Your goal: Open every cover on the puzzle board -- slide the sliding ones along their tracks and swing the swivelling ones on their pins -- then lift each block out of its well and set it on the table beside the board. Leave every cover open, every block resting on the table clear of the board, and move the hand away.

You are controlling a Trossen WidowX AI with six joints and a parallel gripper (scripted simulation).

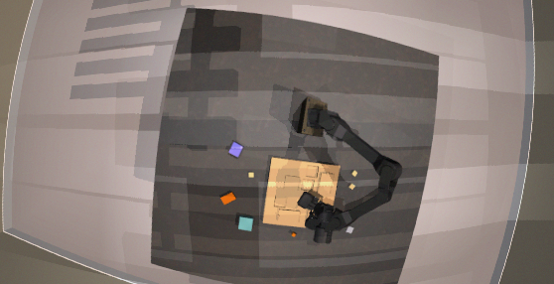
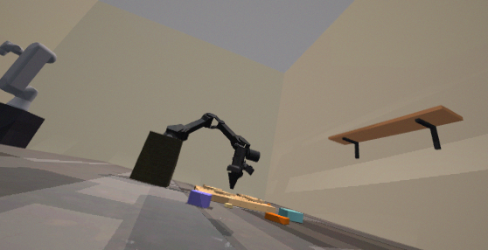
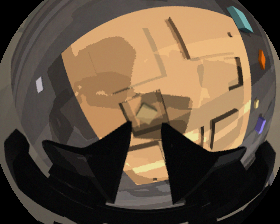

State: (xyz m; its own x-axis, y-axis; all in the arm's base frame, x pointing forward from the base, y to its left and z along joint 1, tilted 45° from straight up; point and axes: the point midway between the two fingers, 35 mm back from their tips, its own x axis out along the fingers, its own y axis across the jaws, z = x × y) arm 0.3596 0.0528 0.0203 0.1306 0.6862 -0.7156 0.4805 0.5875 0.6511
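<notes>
Now: gripper tip 2 cm past the puzzle board, 5 cm to the left of it and 3 cm above it. The rest, counted from my gripper tip: cyan block 11 cm ahead, 30 cm to the right, 3 cm below; small grey piece 15 cm ahead, 18 cm to the left, 5 cm below; tiny orange piece 16 cm ahead, 9 cm to the right, 4 cm below.
</notes>
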